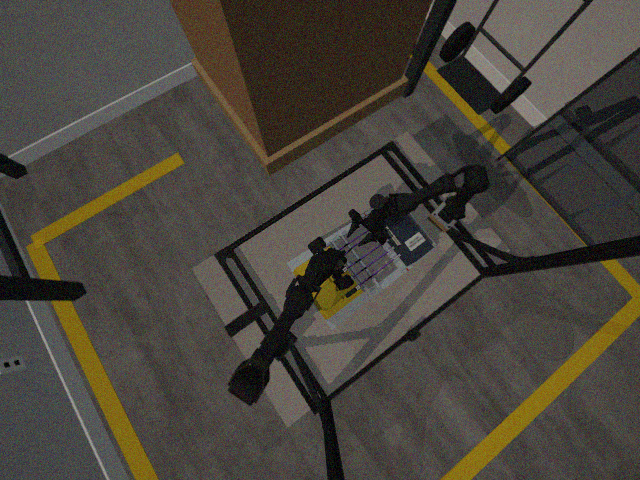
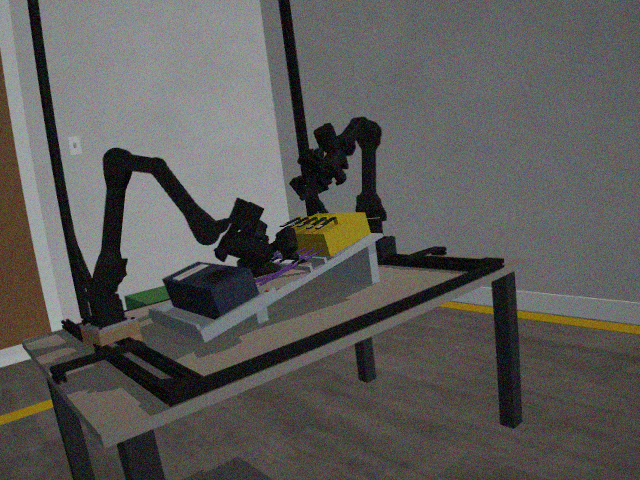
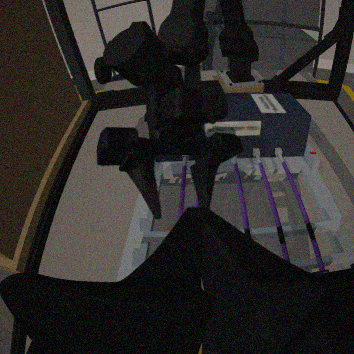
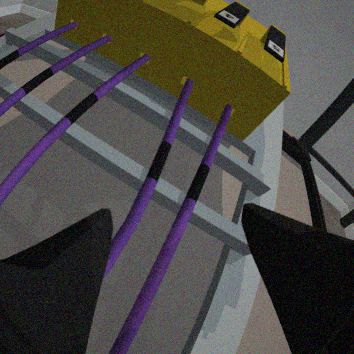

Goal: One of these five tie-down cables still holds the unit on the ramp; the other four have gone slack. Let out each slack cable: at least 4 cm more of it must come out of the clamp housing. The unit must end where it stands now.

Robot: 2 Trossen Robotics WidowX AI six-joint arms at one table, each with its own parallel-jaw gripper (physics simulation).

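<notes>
A yellow clamp housing (image 1: 330,299) (image 2: 337,233) (image 4: 182,60) sits at the top of a grey ramp (image 2: 328,281). A navy unit (image 1: 410,238) (image 2: 209,286) (image 3: 281,130) rests at the ramp's low end. Several purple cables (image 1: 371,261) (image 2: 285,269) (image 3: 274,211) (image 4: 175,116) with black bands run between them. My right gripper (image 2: 270,252) (image 3: 182,215) (image 4: 177,216) is open low over the ramp. Its fingers straddle the two cables at the ramp's outer edge without clamping them. My left gripper (image 2: 304,186) (image 3: 195,216) is shut and empty, hanging above the housing.
A tall brown crate (image 1: 318,71) stands behind the table. A hand truck (image 1: 485,71) is at the far right. A black frame (image 1: 309,200) edges the table top, and a black pole (image 2: 294,95) rises behind the ramp. A green block (image 2: 147,296) lies near the right arm's base.
</notes>
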